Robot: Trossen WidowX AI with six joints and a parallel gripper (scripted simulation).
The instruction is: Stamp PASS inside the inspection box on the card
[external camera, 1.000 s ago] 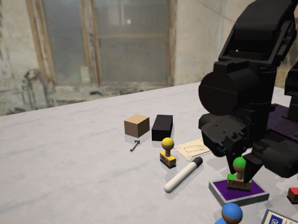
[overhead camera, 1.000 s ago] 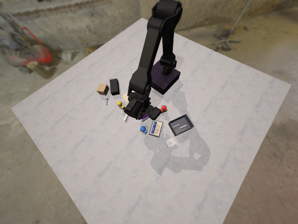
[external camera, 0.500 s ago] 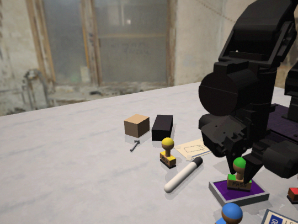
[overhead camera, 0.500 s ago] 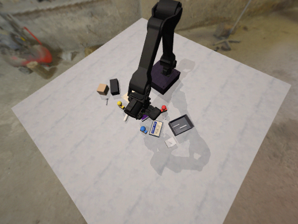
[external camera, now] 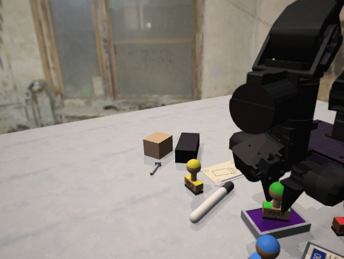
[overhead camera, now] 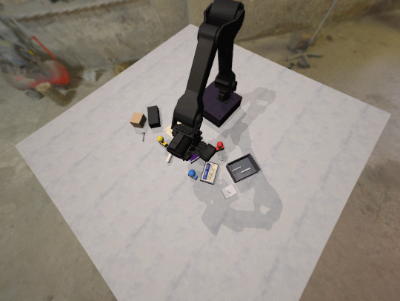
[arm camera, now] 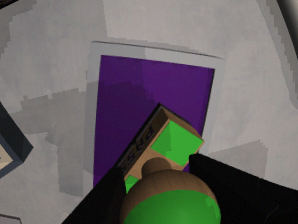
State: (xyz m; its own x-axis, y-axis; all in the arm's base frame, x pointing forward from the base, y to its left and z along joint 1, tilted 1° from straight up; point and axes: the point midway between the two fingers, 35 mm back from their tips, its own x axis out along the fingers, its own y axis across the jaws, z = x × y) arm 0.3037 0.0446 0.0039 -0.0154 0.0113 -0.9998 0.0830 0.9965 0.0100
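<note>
Now: gripper tip right at the PASS stamp. The rest, counted from my gripper tip: blue stamp: 90 mm ahead, 60 mm to the left, 20 mm below; then white marker: 100 mm to the right, 30 mm below, 30 mm ahead; then purple ink pad: 30 mm below.
</note>
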